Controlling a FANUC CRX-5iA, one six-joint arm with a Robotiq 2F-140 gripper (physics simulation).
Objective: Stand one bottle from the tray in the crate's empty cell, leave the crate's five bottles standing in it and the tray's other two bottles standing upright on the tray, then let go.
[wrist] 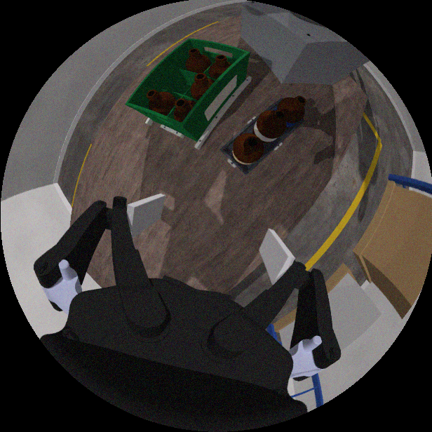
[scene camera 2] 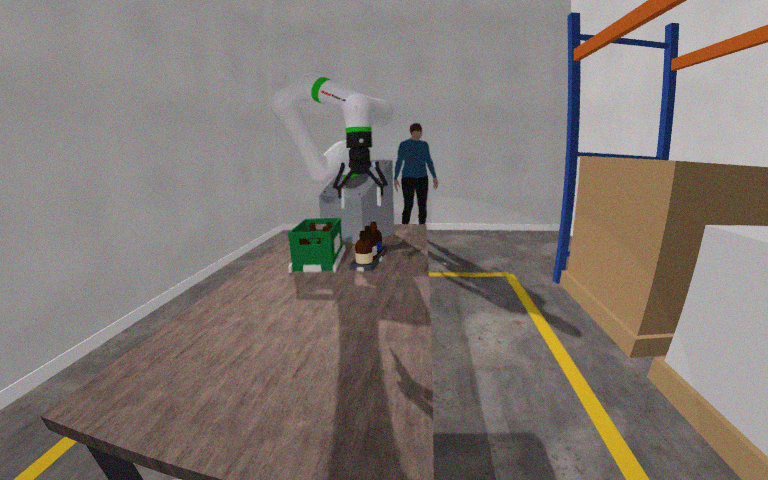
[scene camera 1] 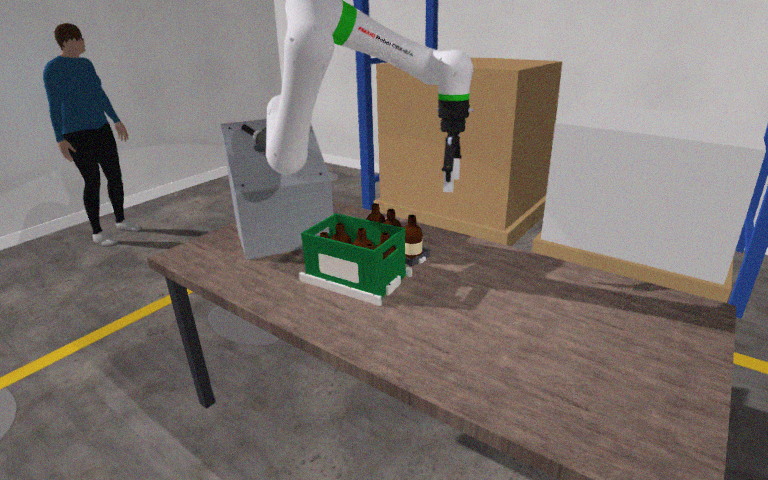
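Pixels of known places: gripper, fingertip midpoint: [scene camera 2: 361, 206] [scene camera 1: 451, 185]; arm's base, link origin: [scene camera 2: 357, 180].
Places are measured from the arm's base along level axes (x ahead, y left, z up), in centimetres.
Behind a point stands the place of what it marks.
Note:
The green crate [scene camera 1: 370, 272] @[x 48.3, y -31.6, z -23.7 cm] [scene camera 2: 303, 257] @[x 50.8, y -26.1, z -27.5 cm] [wrist: 190, 131] stands on the table with five brown bottles in it. In the wrist view its empty cell is the middle one of the row farther from the tray. The dark tray [wrist: 260, 161] beside it holds three upright bottles in a line: a cream-labelled bottle [scene camera 1: 412, 233] @[x 51.1, y -2.8, z -22.9 cm] [scene camera 2: 363, 252] @[x 53.5, y -0.2, z -26.0 cm] [wrist: 248, 147] at one end, a white-labelled bottle [wrist: 270, 124] in the middle and a blue-labelled bottle [scene camera 2: 376, 234] @[x 36.4, y 7.0, z -23.0 cm] [wrist: 291, 107] at the other end. My gripper [scene camera 1: 451, 178] @[x 63.6, y -0.5, z -4.8 cm] [scene camera 2: 361, 197] @[x 63.6, y -0.5, z -4.8 cm] [wrist: 213, 223] is open and empty, pointing down, well above bottle height, off the cream-labelled end.
White strips [scene camera 1: 339, 288] @[x 37.1, y -31.2, z -31.9 cm] border the crate's base on the wooden table [scene camera 1: 509, 362] @[x 92.3, y -45.0, z -33.8 cm] [scene camera 2: 226, 362] @[x 113.6, y -39.4, z -33.8 cm]. The grey robot pedestal [scene camera 1: 283, 209] @[x 5.2, y -12.0, z -16.7 cm] [wrist: 320, 60] stands past the blue-labelled end of the tray. A large cardboard box [scene camera 1: 447, 158] and blue rack post [scene camera 1: 365, 124] stand behind the table. A person [scene camera 1: 87, 113] [scene camera 2: 415, 164] stands farther off.

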